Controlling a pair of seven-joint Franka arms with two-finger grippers.
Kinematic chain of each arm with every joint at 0, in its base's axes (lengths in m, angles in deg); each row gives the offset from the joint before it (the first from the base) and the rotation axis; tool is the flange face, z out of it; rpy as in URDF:
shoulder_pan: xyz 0 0 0.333 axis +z
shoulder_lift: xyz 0 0 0 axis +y
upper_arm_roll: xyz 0 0 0.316 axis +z
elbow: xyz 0.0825 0 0 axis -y
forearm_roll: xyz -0.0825 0 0.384 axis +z
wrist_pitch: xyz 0 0 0 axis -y
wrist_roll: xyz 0.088 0 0 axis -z
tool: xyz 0 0 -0.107 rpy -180 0 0
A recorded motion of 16 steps. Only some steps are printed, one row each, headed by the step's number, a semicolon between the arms.
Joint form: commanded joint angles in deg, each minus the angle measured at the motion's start. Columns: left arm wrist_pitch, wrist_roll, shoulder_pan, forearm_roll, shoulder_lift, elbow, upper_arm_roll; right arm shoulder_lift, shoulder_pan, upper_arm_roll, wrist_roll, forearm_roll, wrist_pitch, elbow.
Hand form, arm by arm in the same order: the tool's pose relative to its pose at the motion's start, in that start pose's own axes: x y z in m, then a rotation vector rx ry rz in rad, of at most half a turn. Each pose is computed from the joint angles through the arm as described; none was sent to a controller.
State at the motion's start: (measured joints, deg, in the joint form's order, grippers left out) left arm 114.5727 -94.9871 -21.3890 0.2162 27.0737 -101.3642 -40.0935; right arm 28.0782 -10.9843 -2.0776 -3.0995 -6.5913 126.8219 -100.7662
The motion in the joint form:
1: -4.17 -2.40 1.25 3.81 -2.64 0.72 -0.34; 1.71 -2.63 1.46 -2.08 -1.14 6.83 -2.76
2: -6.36 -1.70 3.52 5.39 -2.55 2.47 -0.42; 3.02 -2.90 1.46 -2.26 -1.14 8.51 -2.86
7: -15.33 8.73 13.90 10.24 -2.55 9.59 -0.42; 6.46 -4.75 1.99 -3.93 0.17 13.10 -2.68
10: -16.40 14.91 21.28 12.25 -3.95 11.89 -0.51; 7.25 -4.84 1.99 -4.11 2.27 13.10 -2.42
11: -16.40 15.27 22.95 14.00 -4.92 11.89 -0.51; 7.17 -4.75 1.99 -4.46 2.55 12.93 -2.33
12: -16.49 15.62 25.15 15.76 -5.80 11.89 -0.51; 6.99 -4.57 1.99 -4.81 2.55 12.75 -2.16
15: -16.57 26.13 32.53 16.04 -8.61 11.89 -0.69; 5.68 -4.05 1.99 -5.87 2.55 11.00 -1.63
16: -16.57 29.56 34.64 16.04 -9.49 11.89 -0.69; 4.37 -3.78 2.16 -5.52 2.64 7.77 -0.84
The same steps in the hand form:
1: 0.0079 -0.0094 -0.0255 0.0101 0.0886 -0.0272; -0.0038 0.0095 0.0316 0.0003 0.0402 -0.0336
2: 0.0333 -0.0085 -0.0431 0.0082 0.1082 -0.0452; -0.0030 0.0107 0.0449 0.0021 0.0448 -0.0346
7: 0.1518 -0.0263 -0.1195 0.0157 0.1627 -0.0367; -0.0009 0.0218 0.0771 0.0250 0.0688 -0.0277
10: 0.2257 -0.0549 -0.1672 -0.0302 0.1992 -0.0539; -0.0009 0.0219 0.0843 0.0509 0.0619 -0.0027
11: 0.2411 -0.0652 -0.1794 -0.0378 0.2382 -0.0733; -0.0004 0.0212 0.0829 0.0538 0.0625 -0.0066
12: 0.2617 -0.0787 -0.1917 -0.0426 0.2745 -0.1027; 0.0009 0.0197 0.0797 0.0529 0.0657 -0.0155
15: 0.3173 -0.1254 -0.2277 -0.0551 0.3066 -0.0470; 0.0036 0.0162 0.0630 0.0503 0.0681 -0.0414
16: 0.3319 -0.1405 -0.2379 -0.0566 0.3171 -0.0251; 0.0043 0.0136 0.0468 0.0539 0.0490 -0.0402

